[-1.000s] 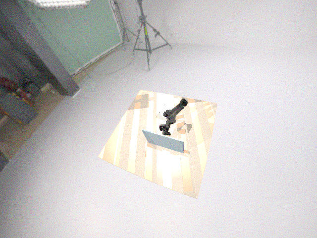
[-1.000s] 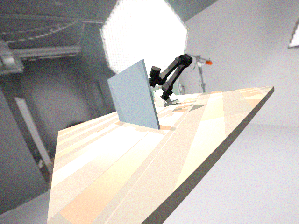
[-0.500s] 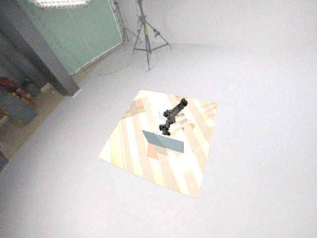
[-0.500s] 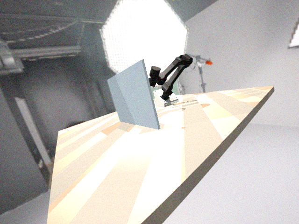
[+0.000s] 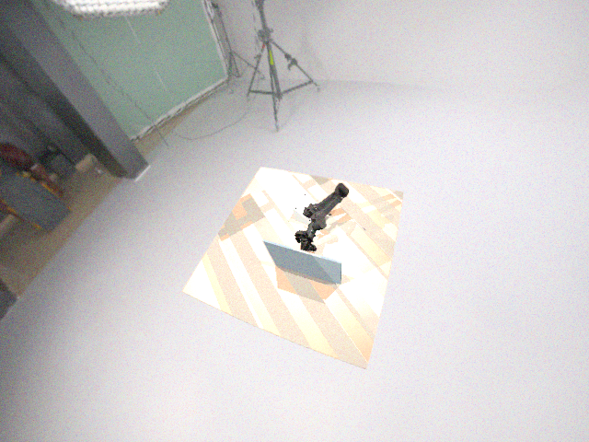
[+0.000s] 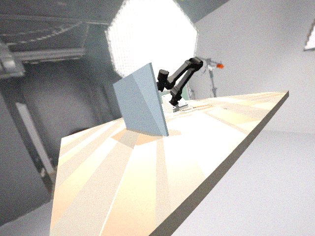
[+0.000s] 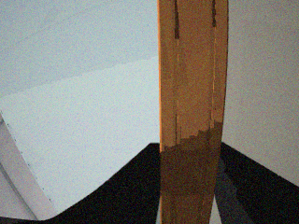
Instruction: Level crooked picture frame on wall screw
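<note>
The picture frame lies 5 cm below my gripper tip, 1 cm to the left of it and 1 cm ahead of it. From my gripper tip the other things lie so: wall panel 7 cm below, 2 cm ahead, 1 cm to the left.
</note>
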